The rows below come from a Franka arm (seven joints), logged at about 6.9 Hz.
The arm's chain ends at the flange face. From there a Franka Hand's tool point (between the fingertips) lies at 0.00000 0.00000 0.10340 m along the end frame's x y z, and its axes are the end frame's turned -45 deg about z.
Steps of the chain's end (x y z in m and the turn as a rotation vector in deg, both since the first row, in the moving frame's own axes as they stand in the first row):
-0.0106 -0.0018 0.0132 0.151 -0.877 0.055
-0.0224 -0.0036 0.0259 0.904 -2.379 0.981
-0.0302 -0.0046 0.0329 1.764 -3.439 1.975
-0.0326 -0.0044 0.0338 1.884 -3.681 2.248
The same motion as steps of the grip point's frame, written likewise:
-0.0071 -0.0101 0.0132 0.727 -0.513 0.055
-0.0151 -0.0226 0.0258 2.321 -1.043 0.981
-0.0201 -0.0313 0.0327 3.679 -1.184 1.975
-0.0221 -0.0333 0.0335 3.935 -1.271 2.248

